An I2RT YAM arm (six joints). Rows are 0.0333 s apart.
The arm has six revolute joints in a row. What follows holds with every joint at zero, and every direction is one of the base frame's.
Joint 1 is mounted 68 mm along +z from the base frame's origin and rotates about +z.
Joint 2 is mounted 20 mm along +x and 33.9 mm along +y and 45.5 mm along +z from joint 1 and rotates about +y.
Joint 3 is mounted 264 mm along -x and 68.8 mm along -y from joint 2 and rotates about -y.
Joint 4 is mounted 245 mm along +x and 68.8 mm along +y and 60 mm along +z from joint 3 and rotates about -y.
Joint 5 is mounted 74 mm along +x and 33.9 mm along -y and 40.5 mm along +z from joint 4 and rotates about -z.
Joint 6 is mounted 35.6 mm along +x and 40.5 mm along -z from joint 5 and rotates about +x.
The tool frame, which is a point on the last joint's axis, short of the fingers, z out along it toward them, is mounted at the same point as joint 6; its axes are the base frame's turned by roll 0, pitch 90 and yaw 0 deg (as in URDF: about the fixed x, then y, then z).
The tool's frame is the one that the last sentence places.
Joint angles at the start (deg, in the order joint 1, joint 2, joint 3, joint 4, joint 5, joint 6): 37.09 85.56 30.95 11.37 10.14 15.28
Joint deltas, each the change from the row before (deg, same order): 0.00 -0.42 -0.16 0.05 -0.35 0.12; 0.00 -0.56 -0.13 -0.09 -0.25 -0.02; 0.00 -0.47 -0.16 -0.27 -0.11 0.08; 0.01 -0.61 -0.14 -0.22 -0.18 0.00; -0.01 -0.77 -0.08 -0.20 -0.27 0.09; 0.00 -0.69 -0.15 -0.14 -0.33 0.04; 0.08 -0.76 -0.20 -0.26 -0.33 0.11
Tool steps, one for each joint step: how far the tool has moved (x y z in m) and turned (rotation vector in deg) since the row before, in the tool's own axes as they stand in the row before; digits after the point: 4 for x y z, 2 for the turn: -0.0003 0.0001 -0.0013 -0.42 -0.20 0.17; -0.0006 0.0000 -0.0018 -0.33 -0.26 0.04; 0.0001 -0.0002 -0.0015 -0.12 -0.01 0.09; -0.0005 0.0000 -0.0019 -0.25 -0.19 0.03; -0.0013 0.0001 -0.0025 -0.38 -0.39 0.17; -0.0007 0.0001 -0.0022 -0.42 -0.29 0.10; -0.0003 0.0003 -0.0024 -0.46 -0.19 0.10
